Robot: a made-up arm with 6 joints.
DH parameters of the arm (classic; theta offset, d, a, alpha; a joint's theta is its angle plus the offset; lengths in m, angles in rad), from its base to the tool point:
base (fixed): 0 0.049 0 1.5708
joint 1: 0 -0.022 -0.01 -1.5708
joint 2: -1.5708 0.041 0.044 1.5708
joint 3: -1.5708 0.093 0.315 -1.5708
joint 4: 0 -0.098 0.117 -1.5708
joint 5: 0 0.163 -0.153 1.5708
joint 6: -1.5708 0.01 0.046 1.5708
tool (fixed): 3.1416 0.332 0 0
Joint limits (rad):
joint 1: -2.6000..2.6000
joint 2: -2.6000..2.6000
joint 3: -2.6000..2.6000
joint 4: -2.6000..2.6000
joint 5: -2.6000..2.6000
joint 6: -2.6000..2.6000
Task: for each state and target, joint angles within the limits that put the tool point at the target. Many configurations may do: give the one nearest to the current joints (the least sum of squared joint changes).
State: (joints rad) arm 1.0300 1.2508 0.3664 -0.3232 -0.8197 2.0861
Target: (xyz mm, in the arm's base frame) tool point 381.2 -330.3 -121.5
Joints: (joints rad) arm 0.8336 0.9260 0.6028 -0.4553 -0.5473 2.4825
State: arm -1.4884 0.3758 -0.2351 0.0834 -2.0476 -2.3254
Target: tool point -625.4 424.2 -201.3
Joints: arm -1.3263 0.3118 -0.1913 -0.5053 -2.3163 -1.5593
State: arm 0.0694 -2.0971 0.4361 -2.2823 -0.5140 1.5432
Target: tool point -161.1 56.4 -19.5
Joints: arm -0.6317 -1.8323 0.7714 -2.4309 -0.2728 1.7264
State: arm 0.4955 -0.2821 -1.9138 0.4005 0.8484 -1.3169
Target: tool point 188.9 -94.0 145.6
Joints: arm 0.6731 -0.2887 -1.9233 0.5776 0.6217 -1.3024
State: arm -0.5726 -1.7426 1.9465 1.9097 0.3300 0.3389
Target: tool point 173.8 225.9 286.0
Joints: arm -0.4508 -1.7811 2.0001 1.1379 0.7813 -0.2310
